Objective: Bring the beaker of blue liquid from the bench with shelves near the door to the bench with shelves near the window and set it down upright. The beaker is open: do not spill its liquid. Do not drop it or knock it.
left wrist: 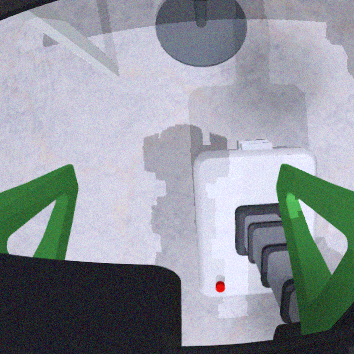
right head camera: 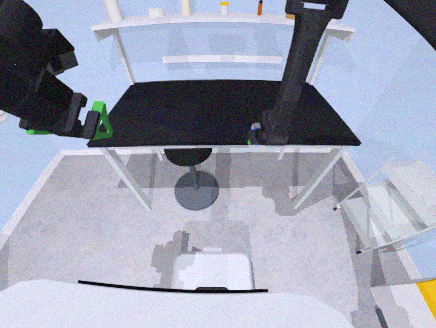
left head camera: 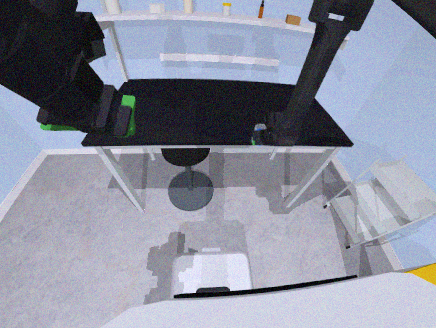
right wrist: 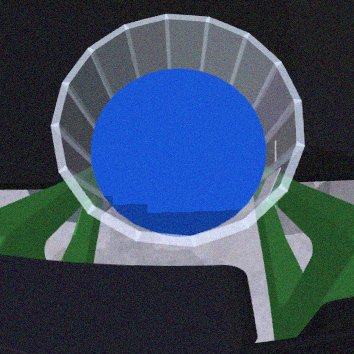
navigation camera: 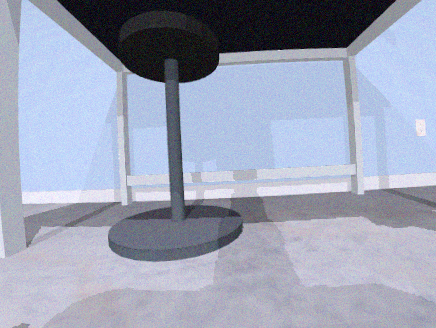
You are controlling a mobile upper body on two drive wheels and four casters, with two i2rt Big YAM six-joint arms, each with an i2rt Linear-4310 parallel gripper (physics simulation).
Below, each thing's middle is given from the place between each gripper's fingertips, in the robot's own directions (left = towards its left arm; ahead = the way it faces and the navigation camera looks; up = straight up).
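Labels:
My left hand: 32 cm above the clear beaker of blue liquid [right wrist: 168,126], 46 cm to the left of it, 36 cm short of it.
Clear beaker of blue liquid: 10 mm above my right hand, 10 mm ahead of it.

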